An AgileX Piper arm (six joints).
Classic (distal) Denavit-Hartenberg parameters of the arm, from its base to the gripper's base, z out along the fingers. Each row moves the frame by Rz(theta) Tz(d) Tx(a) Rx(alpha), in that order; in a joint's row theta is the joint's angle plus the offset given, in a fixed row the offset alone. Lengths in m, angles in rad.
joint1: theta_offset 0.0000; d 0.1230; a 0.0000; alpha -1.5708
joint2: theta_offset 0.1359; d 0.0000; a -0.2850; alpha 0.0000
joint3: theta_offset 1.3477; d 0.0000; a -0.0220; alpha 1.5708
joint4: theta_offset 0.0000; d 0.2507; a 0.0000; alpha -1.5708
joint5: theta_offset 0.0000; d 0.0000; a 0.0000; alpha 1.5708
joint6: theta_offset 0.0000; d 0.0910; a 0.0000; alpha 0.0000
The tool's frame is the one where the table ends.
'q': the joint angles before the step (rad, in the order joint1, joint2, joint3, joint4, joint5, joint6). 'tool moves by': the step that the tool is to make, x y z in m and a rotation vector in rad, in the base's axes. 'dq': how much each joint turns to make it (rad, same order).
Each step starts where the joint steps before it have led.
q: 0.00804 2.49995 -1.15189 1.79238 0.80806 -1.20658
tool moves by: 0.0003 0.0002 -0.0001 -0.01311 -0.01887 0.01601
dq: 0.00117 -0.00004 -0.00121 -0.00009 -0.00406 -0.02614
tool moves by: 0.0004 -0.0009 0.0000 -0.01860 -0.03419 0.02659
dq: -0.00210 0.00000 -0.00084 0.00011 -0.00165 -0.04782
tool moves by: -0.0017 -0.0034 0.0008 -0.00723 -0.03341 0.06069
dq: -0.01416 -0.00017 -0.00158 -0.04709 0.02207 -0.03835
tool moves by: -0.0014 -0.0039 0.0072 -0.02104 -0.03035 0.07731
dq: -0.01416 -0.02197 -0.00056 -0.08703 0.01065 -0.00921
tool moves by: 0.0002 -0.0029 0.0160 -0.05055 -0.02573 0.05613
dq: -0.00405 -0.05562 0.00788 -0.09227 -0.02636 0.02695
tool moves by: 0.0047 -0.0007 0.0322 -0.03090 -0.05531 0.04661
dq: 0.00017 -0.09293 0.00110 -0.08913 -0.00568 0.04998
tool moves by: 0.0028 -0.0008 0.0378 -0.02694 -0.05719 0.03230
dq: -0.00001 -0.10666 0.00070 -0.08748 0.00094 0.06729
